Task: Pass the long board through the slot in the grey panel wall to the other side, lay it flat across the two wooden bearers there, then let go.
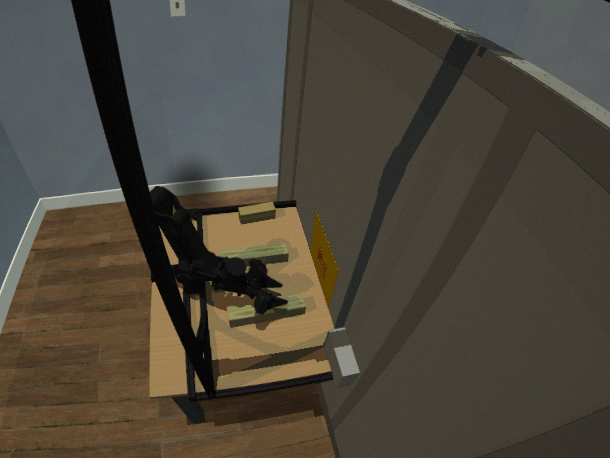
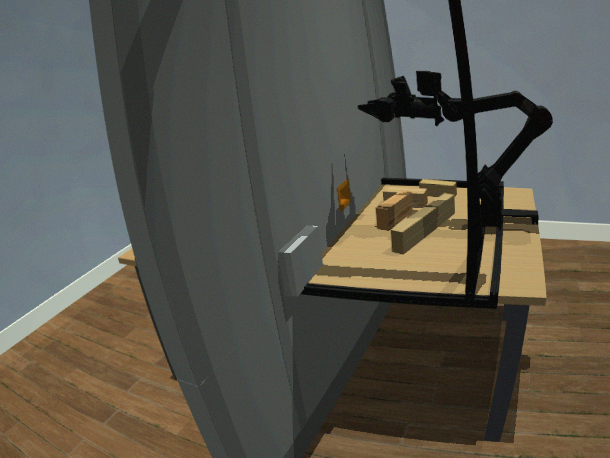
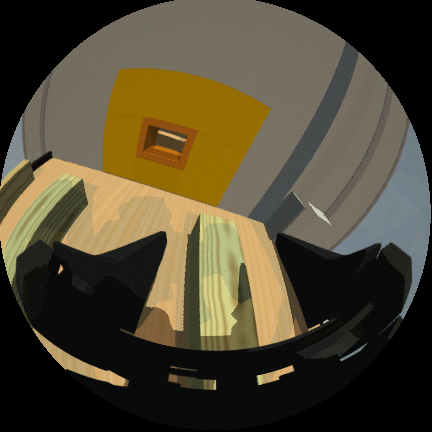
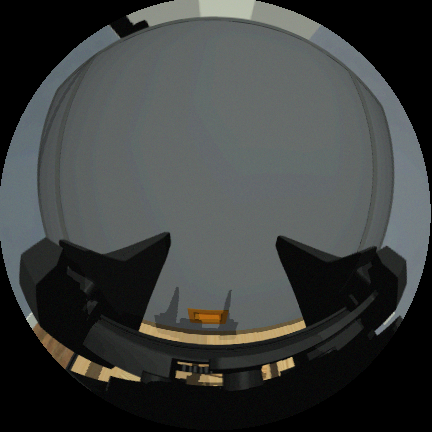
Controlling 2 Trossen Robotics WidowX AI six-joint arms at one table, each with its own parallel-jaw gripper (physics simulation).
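Places are measured from the left arm's base along level axes (x ahead, y left, z up), in millimetres.
Where they show: left gripper, between the fingertips: [image 1: 284, 293] [image 3: 222, 238]; right gripper, between the fingertips: [image 2: 363, 105] [image 4: 225, 240]; left arm's base, origin of its link: [image 1: 193, 286]; right arm's base, origin of its link: [image 2: 491, 222].
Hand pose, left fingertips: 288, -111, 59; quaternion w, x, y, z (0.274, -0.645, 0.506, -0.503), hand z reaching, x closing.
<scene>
Things, the pixels of their top centre, and the offset from my left fingertips, as dx, dy, dz.
- nearer, centre of its top: [image 3: 230, 324] [image 1: 266, 307] -61, -20, -31
- farther, centre of its top: [image 1: 253, 252] -70, +209, -31
- orange slot frame, centre of its top: [image 3: 174, 121] [image 4: 208, 301] [image 2: 334, 182] [image 1: 330, 254] +170, +96, +45
- long wooden piece, centre of its top: [image 2: 426, 210] +438, +74, -19
- short block, centre of its top: [image 1: 256, 208] -28, +428, -28
- brown block, centre of its top: [image 4: 228, 369] [image 2: 394, 199] [image 3: 167, 134] +330, +143, -15
- pale block, centre of its top: [image 2: 437, 182] +425, +381, -34
Two pale wooden bearers, one nearer [image 1: 295, 304] [image 3: 212, 280] and one farther [image 1: 275, 251] [image 3: 40, 205], lie apart on the table. My left gripper [image 1: 283, 294] [image 3: 222, 238] is open and empty, over the area of the nearer bearer; its height is hard to tell. The orange slot frame [image 1: 324, 270] [image 2: 340, 196] [image 3: 188, 151] [image 4: 191, 316] is in the grey panel wall [image 1: 425, 250] [image 2: 300, 100] [image 3: 300, 75] [image 4: 215, 150]. On the other side, a long wooden piece [image 2: 417, 227], apparently the long board, lies on the table. My right gripper [image 2: 361, 107] [image 4: 225, 240] is open and empty, high above it, facing the wall.
A short block [image 1: 257, 212] lies at the back of the left arm's table. A brown block [image 2: 392, 210] and a pale block [image 2: 437, 186] lie beside and behind the long piece. A white box-like bracket [image 1: 345, 357] [image 2: 302, 260] sits at the wall. Black posts [image 1: 117, 130] [image 2: 465, 100] rise beside both arms.
</scene>
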